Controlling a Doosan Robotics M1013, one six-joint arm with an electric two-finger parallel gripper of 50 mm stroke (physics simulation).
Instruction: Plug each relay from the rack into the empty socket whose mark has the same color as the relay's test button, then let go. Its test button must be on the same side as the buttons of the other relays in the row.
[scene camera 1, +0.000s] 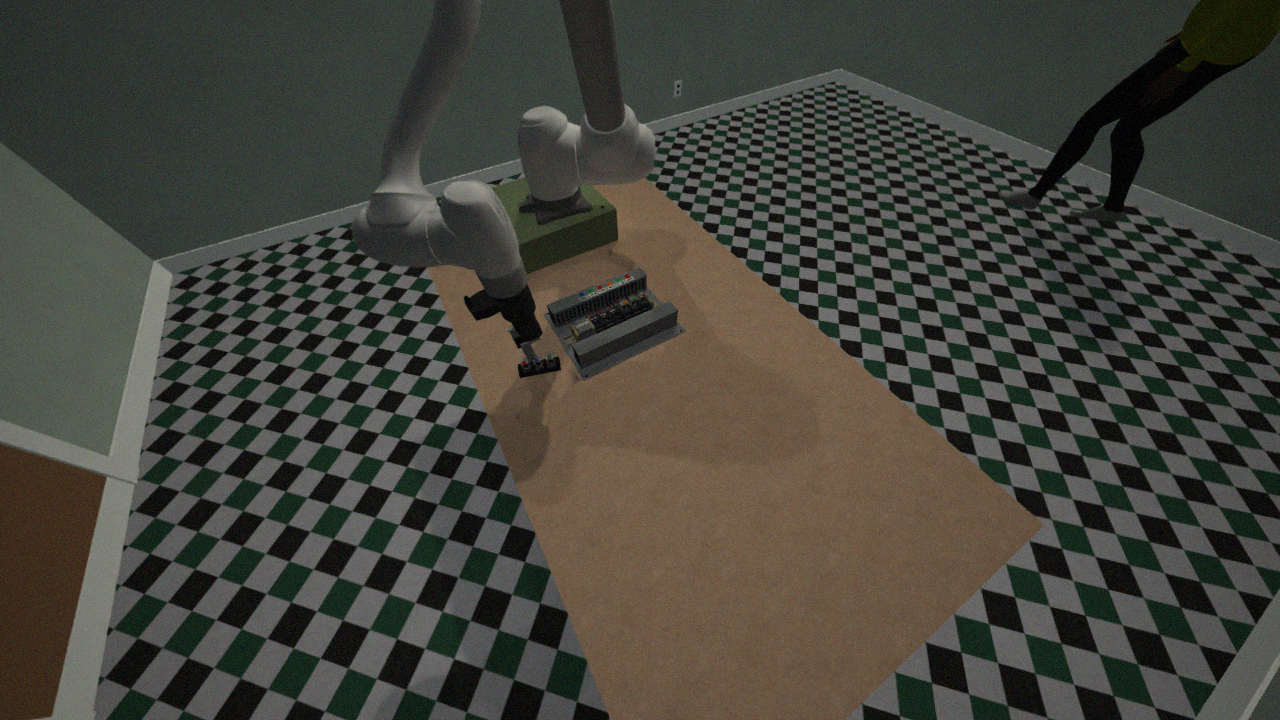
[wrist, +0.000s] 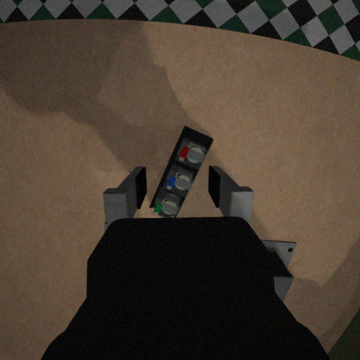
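Scene camera 1 shows the gripper (scene camera 1: 527, 352). The gripper also appears in the wrist view (wrist: 177, 178), where a clear relay (wrist: 190, 152) and a black relay rack (wrist: 192, 134) can be seen as well.
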